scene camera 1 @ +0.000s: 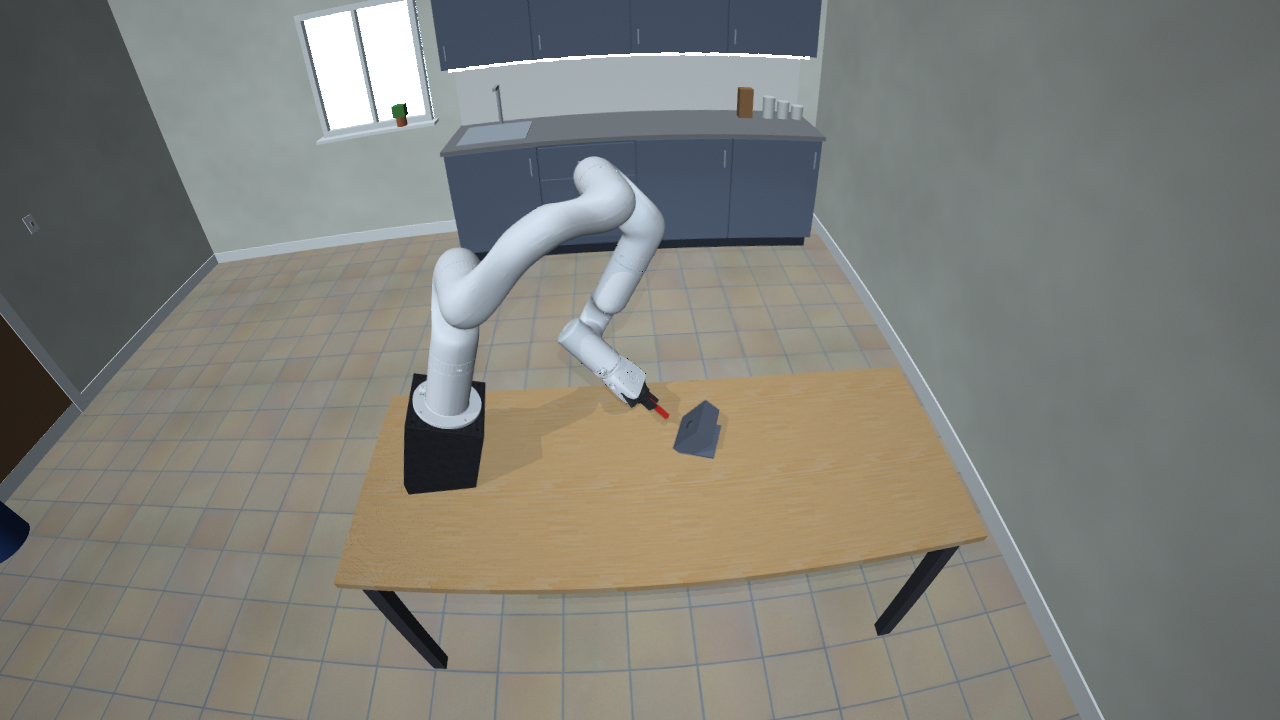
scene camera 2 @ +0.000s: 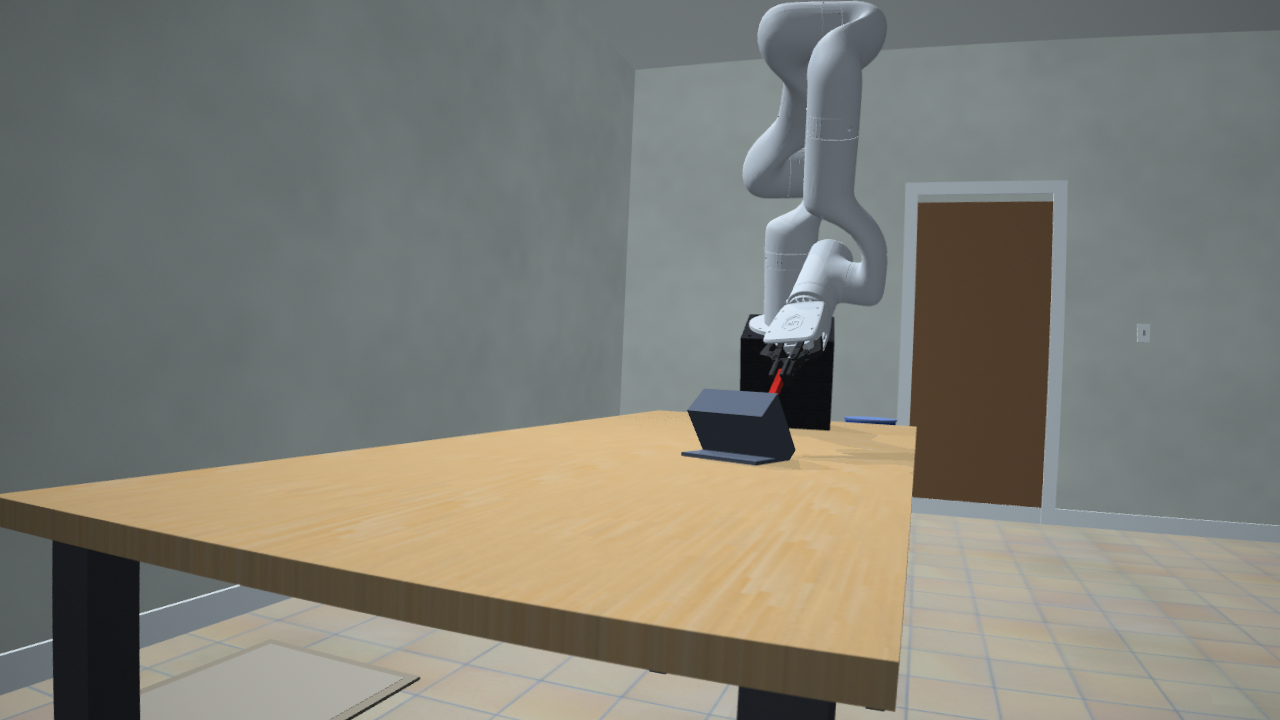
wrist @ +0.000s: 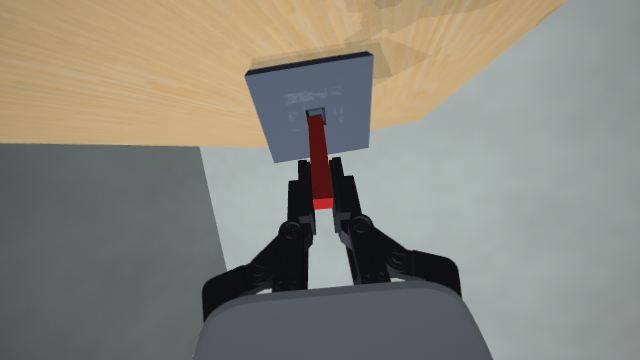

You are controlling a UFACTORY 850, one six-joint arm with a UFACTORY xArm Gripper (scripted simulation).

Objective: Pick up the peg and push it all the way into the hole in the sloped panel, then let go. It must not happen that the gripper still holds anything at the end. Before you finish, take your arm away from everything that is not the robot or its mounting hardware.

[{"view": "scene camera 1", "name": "my gripper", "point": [654,405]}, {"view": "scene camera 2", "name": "my gripper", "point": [778,381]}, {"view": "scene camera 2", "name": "flat panel foot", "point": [703,454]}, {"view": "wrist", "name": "my gripper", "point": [320,172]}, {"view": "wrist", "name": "red peg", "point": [322,194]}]
